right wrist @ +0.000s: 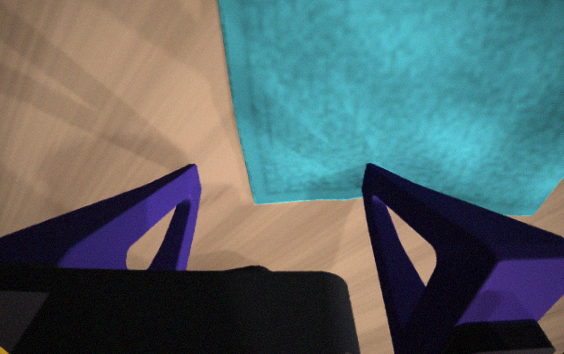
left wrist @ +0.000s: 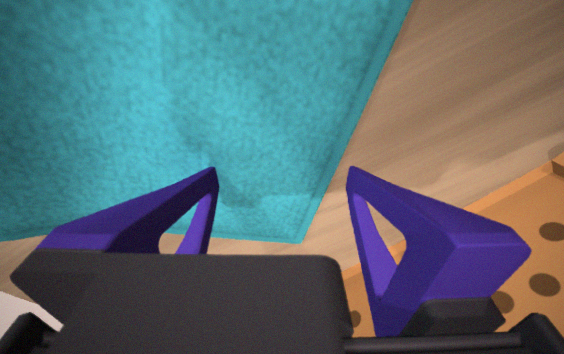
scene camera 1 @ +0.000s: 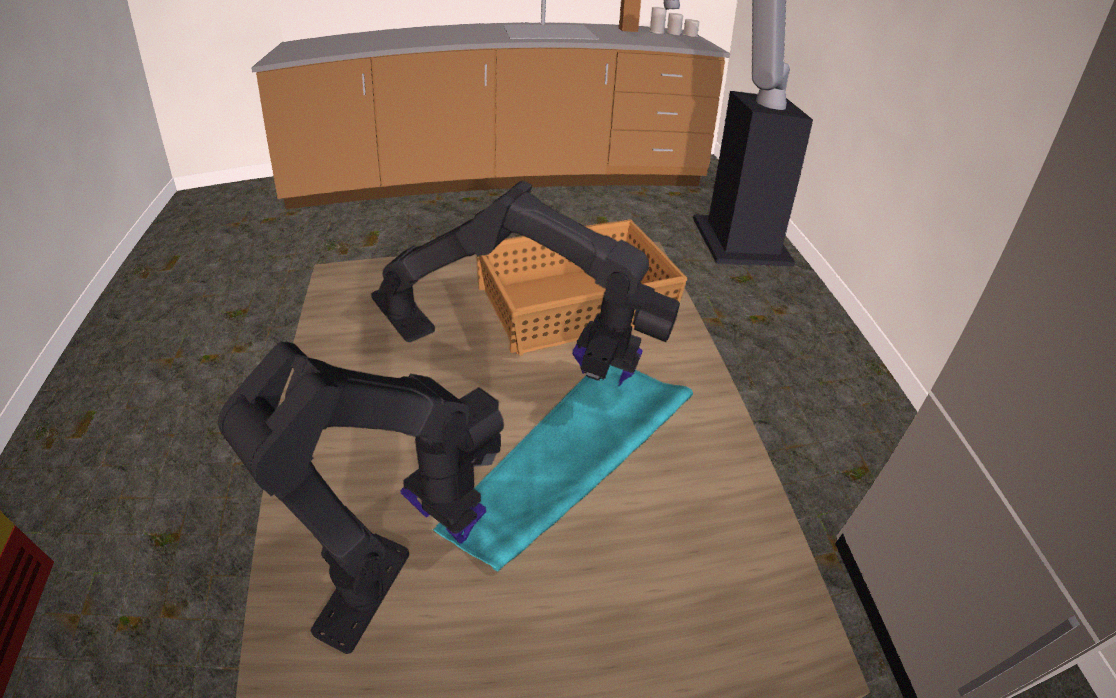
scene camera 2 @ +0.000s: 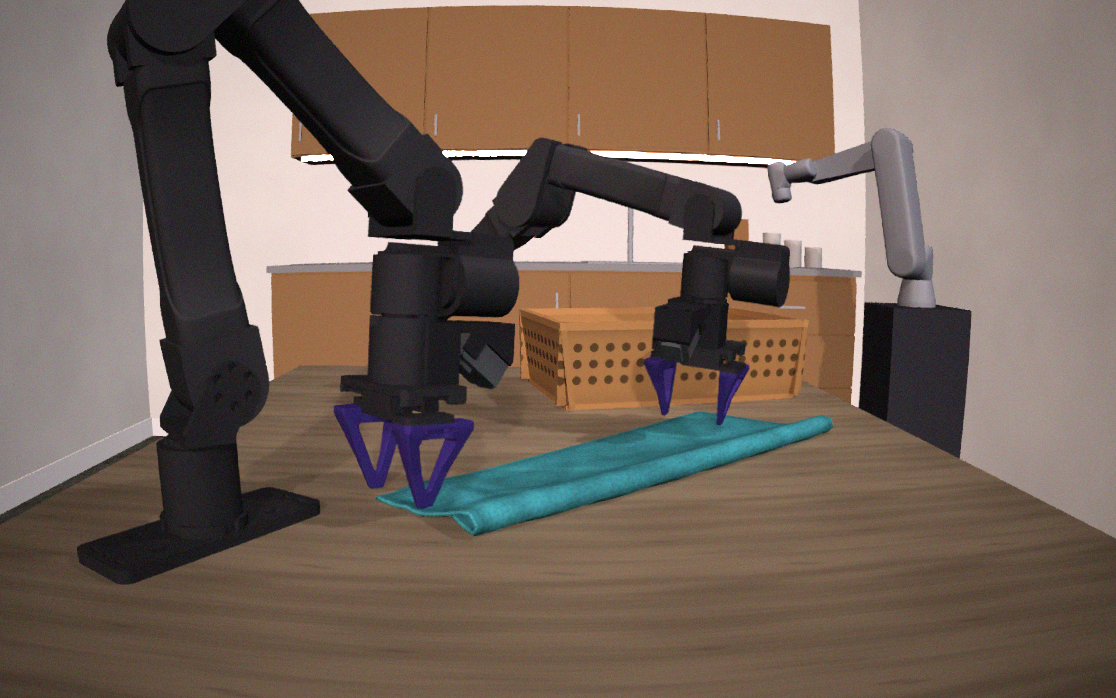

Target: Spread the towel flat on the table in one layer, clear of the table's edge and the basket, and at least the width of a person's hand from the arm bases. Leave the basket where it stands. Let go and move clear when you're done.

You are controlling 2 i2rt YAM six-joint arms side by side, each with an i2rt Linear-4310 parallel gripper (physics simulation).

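The teal towel (scene camera 1: 576, 460) (scene camera 2: 592, 460) (left wrist: 150, 100) (right wrist: 375, 100) lies on the table as a long narrow strip, running diagonally in scene camera 1. Its long edge farther from the arm bases is a thick rounded fold, with a small open loop at its near end in scene camera 2. My left gripper (scene camera 1: 607, 377) (scene camera 2: 692, 418) (left wrist: 282, 176) is open and empty, low over the towel's far end corner, one fingertip over cloth and one beyond its edge. My right gripper (scene camera 1: 444, 527) (scene camera 2: 399, 494) (right wrist: 281, 176) is open and empty at the near end corner, its fingertips on either side of the towel's edge.
The orange basket (scene camera 1: 516, 330) (scene camera 2: 609, 399) (left wrist: 520, 200) stands behind the towel's far end, close to the left gripper. One arm base (scene camera 1: 325, 629) (scene camera 2: 115, 555) is left of the towel's near end, the other (scene camera 1: 411, 325) left of the basket. The wooden table's (scene camera 1: 699, 576) edge runs along the right.
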